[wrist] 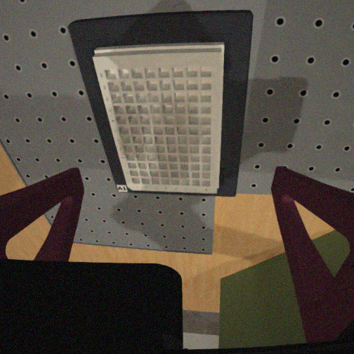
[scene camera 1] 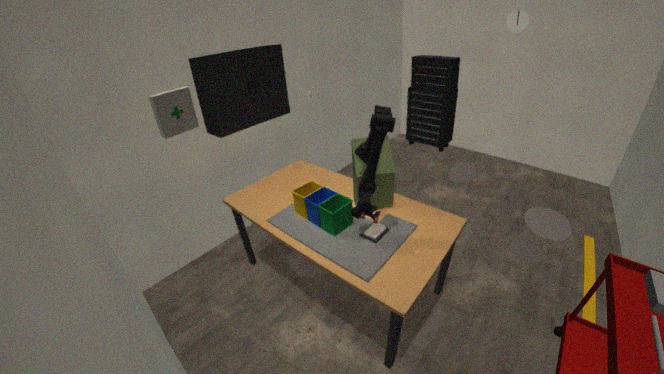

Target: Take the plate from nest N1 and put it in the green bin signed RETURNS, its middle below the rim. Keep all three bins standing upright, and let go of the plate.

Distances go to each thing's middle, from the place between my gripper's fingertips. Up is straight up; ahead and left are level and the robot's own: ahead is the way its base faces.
Right now the white plate (wrist: 164,101) is 80 mm below my hand, 30 mm behind it and 10 mm to the left of it. From my hand the other things lie so: green bin (scene camera 1: 335,213) 180 mm to the right, 120 mm ahead, 10 mm below.
